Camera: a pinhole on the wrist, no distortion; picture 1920 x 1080 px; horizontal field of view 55.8 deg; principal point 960.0 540.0 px. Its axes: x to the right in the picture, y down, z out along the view. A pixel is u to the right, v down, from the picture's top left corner.
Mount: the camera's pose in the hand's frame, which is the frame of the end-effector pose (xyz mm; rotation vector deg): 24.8 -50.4 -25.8 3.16 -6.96 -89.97
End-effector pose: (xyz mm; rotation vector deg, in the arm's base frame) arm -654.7 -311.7 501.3 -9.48 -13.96 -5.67
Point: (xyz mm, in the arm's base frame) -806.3 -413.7 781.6
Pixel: 1669 204
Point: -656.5 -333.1 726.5
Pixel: 1074 988
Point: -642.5 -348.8 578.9
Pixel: 961 930
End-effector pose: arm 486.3 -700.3 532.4 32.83 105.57 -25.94
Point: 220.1 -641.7 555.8
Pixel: behind the camera
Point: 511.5 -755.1 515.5
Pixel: 578 200
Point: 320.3 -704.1 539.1
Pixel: behind the camera
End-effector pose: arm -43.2 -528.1 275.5 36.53 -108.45 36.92
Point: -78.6 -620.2 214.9
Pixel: 808 33
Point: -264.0 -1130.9 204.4
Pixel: 1735 996
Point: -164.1 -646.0 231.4
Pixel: 545 707
